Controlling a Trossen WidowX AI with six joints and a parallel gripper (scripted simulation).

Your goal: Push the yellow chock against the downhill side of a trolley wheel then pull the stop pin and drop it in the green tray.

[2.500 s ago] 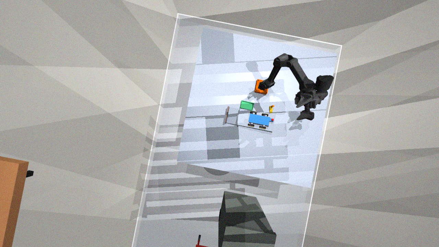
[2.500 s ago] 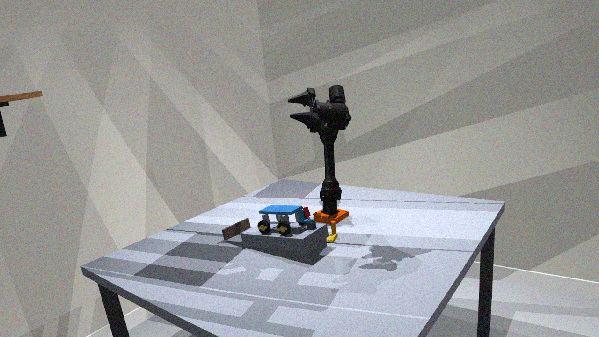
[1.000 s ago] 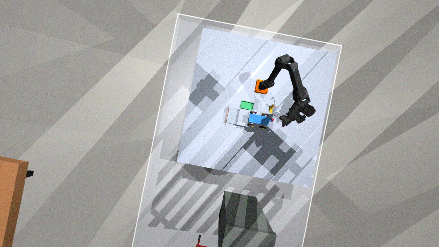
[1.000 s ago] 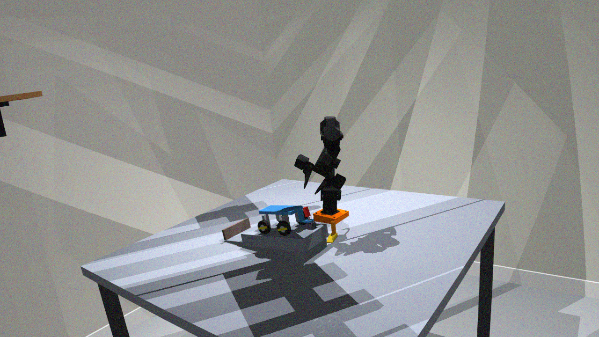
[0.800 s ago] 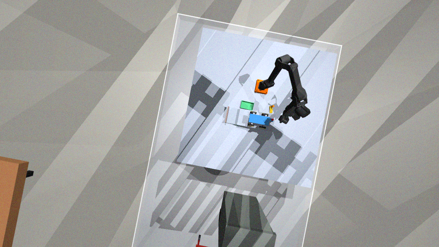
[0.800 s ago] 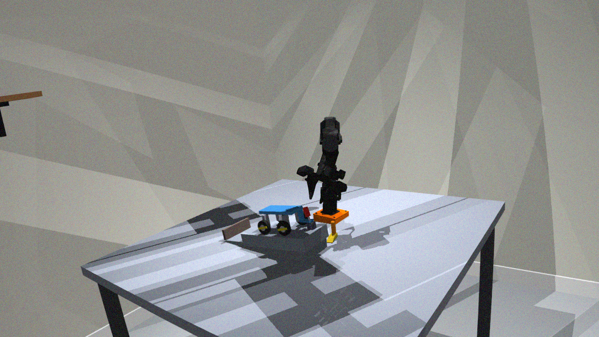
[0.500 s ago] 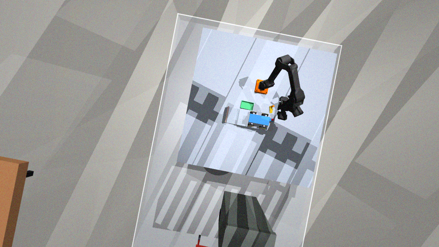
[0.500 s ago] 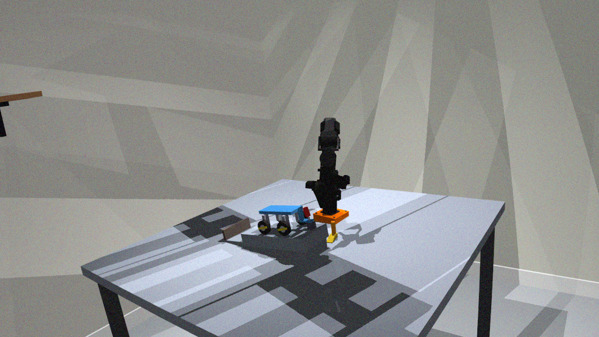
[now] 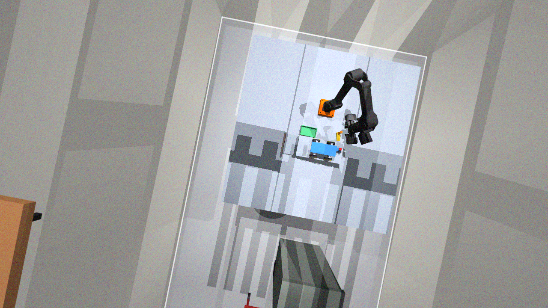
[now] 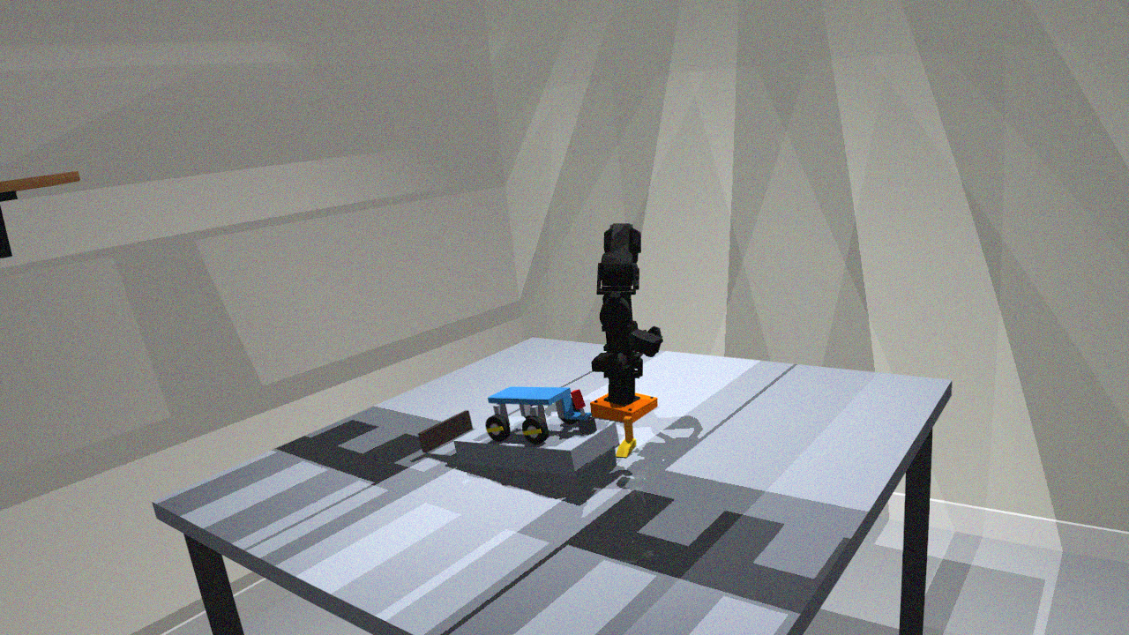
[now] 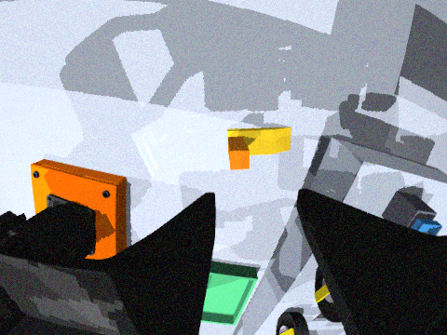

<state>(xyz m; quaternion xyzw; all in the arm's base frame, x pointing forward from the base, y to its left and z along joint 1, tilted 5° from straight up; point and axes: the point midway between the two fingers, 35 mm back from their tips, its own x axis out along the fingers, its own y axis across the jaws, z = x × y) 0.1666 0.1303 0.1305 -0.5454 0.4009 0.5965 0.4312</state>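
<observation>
My gripper tip is 20 mm short of the yellow chock, 10 mm to the right of it and 100 mm above it. From my gripper tip the other things lie so: grey ramp 160 mm ahead, 120 mm to the right, 80 mm below; red-headed stop pin 130 mm ahead, 10 mm to the right, 10 mm above; blue trolley 160 mm ahead, 110 mm to the right, 10 mm below.
</observation>
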